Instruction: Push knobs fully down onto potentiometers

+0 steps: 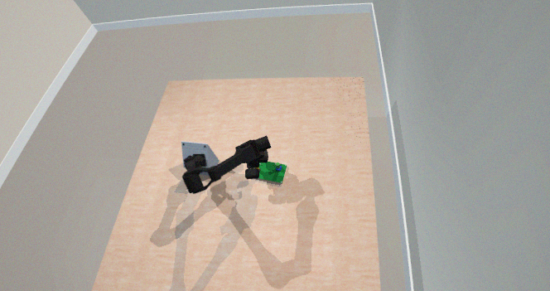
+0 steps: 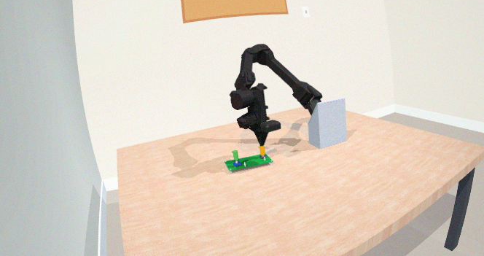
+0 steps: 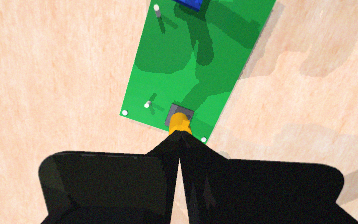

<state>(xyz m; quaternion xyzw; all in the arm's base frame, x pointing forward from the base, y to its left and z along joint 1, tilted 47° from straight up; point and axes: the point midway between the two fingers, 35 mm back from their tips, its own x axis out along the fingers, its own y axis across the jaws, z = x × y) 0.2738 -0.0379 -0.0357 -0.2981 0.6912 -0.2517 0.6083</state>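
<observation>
My gripper tip is now 11 cm short of the green knob and 1 cm to the right of it.
</observation>
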